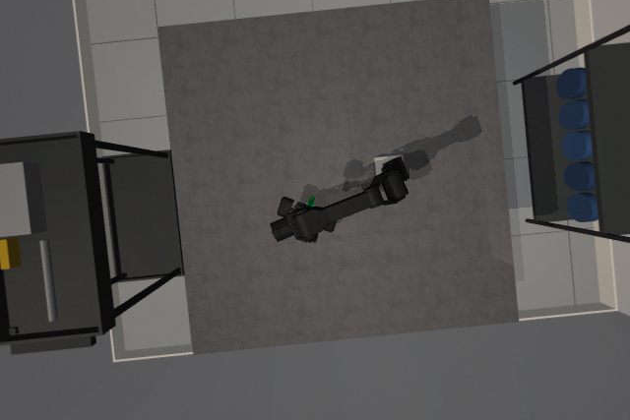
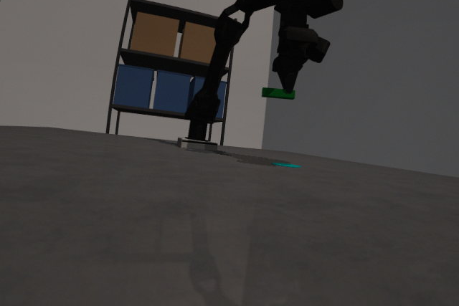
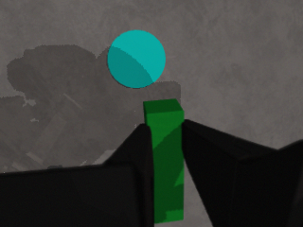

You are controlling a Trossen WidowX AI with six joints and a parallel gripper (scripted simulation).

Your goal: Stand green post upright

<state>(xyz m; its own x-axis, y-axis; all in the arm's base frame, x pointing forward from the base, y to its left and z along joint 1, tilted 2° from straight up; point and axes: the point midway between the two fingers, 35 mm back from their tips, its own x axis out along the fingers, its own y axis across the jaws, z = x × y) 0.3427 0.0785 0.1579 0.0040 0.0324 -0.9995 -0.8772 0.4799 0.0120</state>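
Now: gripper tip 15 cm above the cyan circle and 1 cm to the right of it. Also, from my gripper tip: green post (2 cm to the right, 1 cm behind).
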